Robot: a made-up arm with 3 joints. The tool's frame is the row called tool.
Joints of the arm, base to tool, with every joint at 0 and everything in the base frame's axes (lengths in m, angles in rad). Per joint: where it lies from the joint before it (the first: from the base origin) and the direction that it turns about. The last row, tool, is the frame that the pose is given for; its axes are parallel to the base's.
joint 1: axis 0 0 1 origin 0.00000 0.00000 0.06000
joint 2: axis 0 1 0 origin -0.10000 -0.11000 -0.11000
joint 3: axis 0 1 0 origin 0.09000 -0.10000 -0.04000
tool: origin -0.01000 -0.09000 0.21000
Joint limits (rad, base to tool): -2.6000..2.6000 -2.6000..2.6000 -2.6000..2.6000
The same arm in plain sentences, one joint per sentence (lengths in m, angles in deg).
The arm has three revolute joints in a row. What follows holds with every joint at zero, and every direction is one of the base frame's.
Joint 1 lies 0.06 m along +z from the base frame's origin and rotates about +z, from -148.97 to 148.97 deg.
Joint 2 lies 0.1 m along -x and 0.11 m along -y and 0.11 m along -z from joint 1 and rotates about +y, from -148.97 to 148.97 deg.
Joint 3 lies 0.09 m along +x and 0.1 m along -y and 0.04 m along -z from joint 2 and rotates about +y, from -148.97 to 148.97 deg.
The tool frame, which is the frame that the pose is given for, lies 0.01 m along -x and 0.09 m along -y and 0.21 m along +z from joint 3; its axes are parallel to the base frame's.

